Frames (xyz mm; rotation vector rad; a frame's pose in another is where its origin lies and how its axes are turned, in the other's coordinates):
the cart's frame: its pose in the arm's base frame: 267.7 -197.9 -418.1 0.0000 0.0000 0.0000
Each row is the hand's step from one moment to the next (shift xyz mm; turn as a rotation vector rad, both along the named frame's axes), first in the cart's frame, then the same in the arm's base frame.
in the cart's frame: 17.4 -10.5 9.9 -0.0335 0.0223 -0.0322
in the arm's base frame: 17.4 -10.5 9.9 -0.0335 0.0223 -0.0322
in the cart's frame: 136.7 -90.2 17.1 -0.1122 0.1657 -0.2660
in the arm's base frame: 136.7 -90.2 17.1 -0.1122 0.1657 -0.2660
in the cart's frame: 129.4 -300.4 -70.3 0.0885 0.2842 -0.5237
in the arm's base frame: 129.4 -300.4 -70.3 0.0885 0.2842 -0.5237
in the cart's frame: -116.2 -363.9 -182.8 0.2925 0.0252 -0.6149
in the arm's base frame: -116.2 -363.9 -182.8 0.2925 0.0252 -0.6149
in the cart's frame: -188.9 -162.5 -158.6 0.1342 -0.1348 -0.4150
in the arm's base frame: -188.9 -162.5 -158.6 0.1342 -0.1348 -0.4150
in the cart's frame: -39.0 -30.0 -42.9 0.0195 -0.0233 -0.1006
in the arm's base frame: -39.0 -30.0 -42.9 0.0195 -0.0233 -0.1006
